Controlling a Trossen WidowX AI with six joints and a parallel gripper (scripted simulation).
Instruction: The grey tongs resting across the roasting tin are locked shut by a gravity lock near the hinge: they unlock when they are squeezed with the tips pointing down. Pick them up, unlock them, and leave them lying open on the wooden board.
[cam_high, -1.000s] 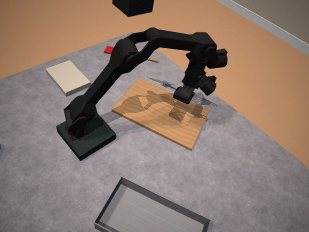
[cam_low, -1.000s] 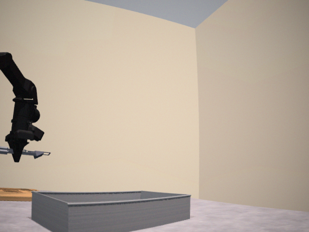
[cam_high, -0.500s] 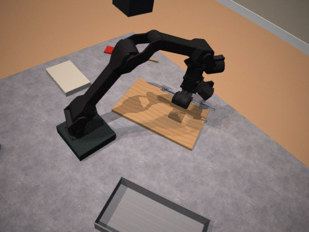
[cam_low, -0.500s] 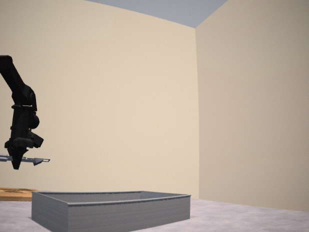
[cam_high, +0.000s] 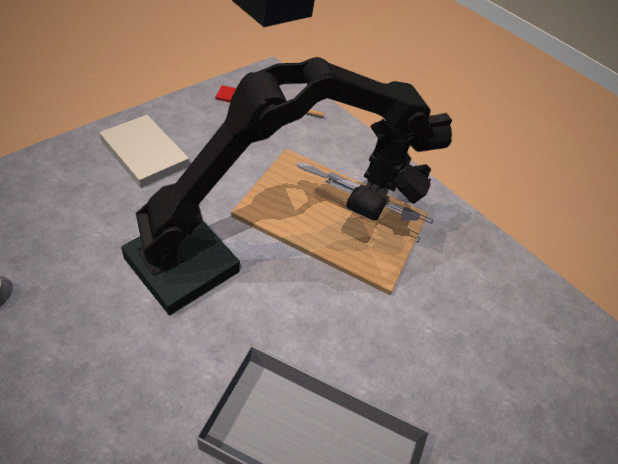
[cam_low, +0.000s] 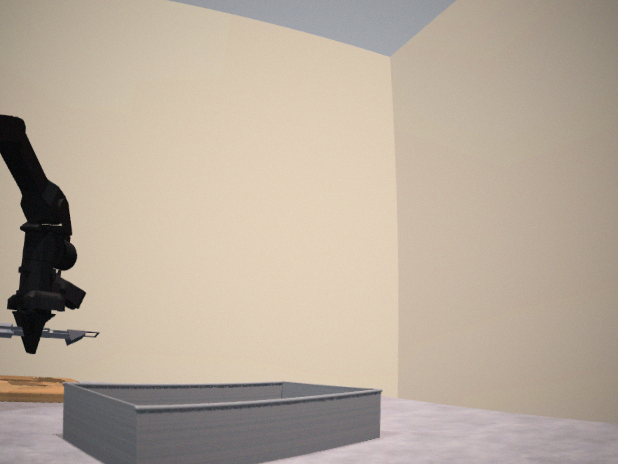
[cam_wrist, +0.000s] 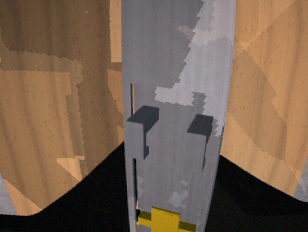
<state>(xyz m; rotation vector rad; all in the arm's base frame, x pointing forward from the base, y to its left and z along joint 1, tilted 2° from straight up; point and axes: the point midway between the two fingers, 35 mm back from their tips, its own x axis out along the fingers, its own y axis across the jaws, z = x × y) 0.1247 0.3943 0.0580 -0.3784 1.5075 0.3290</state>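
Right now the yellow lock piece is 40 mm above my gripper tip. The rest, counted from my gripper tip: grey roasting tin: 290 mm ahead, 360 mm to the right, 40 mm below; then wooden board: 60 mm behind, 30 mm to the right, 60 mm below; then cream block: 430 mm behind, 290 mm to the right, 50 mm below.
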